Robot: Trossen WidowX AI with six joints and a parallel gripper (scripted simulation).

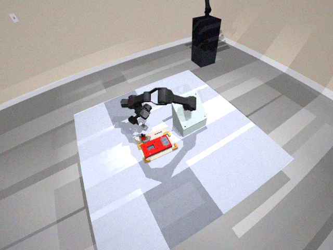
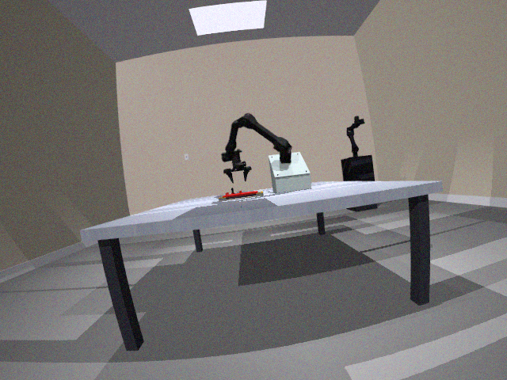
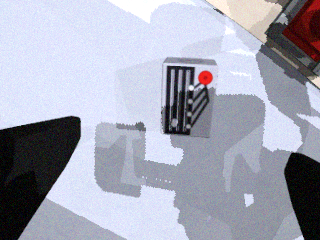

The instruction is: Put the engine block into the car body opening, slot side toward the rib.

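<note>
Now: gripper tip 80 mm above the grey engine block.
</note>
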